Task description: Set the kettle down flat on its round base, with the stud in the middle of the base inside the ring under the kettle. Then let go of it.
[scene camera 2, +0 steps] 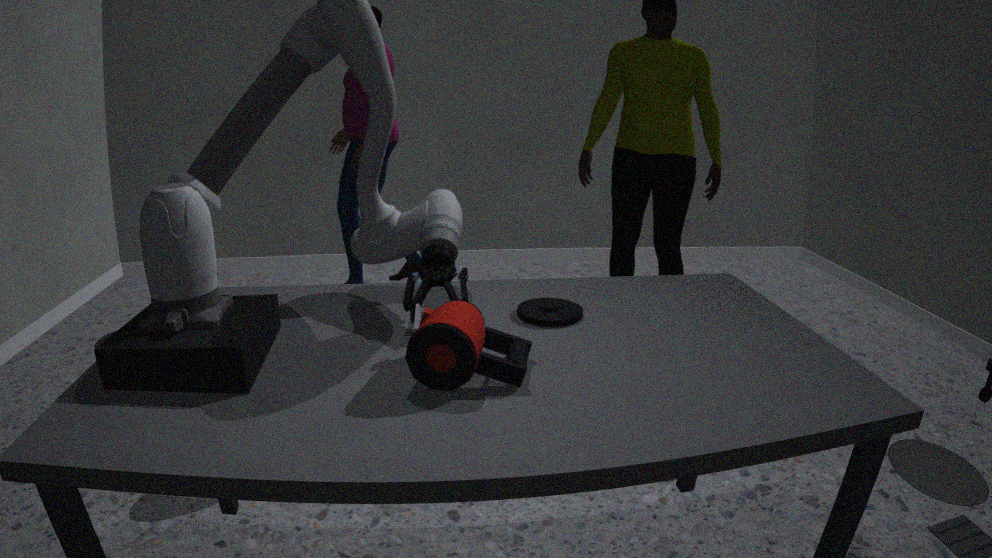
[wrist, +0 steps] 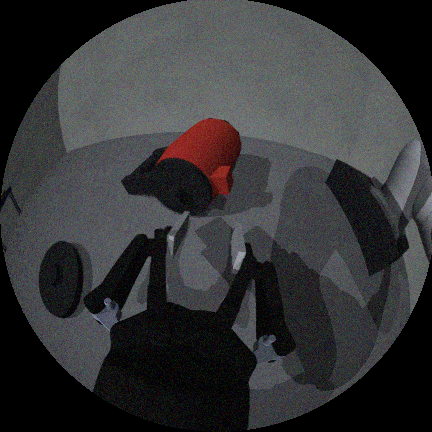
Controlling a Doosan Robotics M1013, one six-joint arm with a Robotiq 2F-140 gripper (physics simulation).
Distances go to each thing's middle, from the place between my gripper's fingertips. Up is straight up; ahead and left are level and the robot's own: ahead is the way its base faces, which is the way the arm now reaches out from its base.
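With the round base (scene camera 2: 550, 312) as my reference, I find my hand 11 cm to the right of it and 28 cm short of it, and 1 cm above it.
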